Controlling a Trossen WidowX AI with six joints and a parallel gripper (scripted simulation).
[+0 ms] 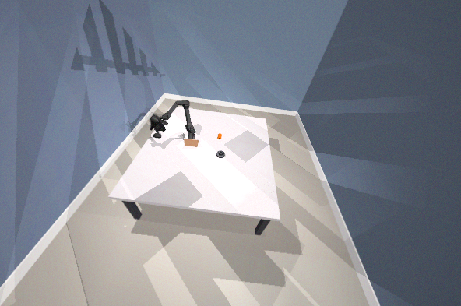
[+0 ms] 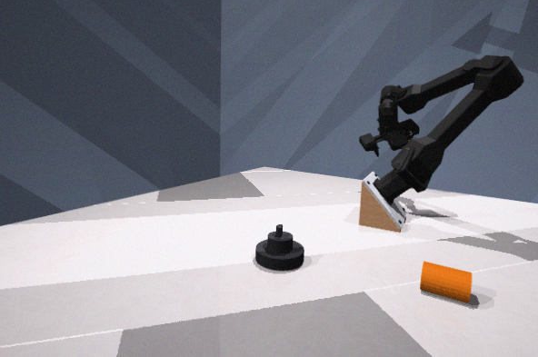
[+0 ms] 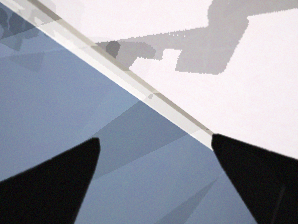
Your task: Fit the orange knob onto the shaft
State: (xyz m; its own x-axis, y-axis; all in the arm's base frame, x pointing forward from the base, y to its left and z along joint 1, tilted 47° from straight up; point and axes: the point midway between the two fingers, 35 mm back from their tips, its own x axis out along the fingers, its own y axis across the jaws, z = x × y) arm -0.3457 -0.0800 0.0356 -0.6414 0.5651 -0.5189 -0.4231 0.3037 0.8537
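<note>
Right now my gripper tip is 66 cm short of the orange knob, 15 cm to the right of it and 11 cm above it.
</note>
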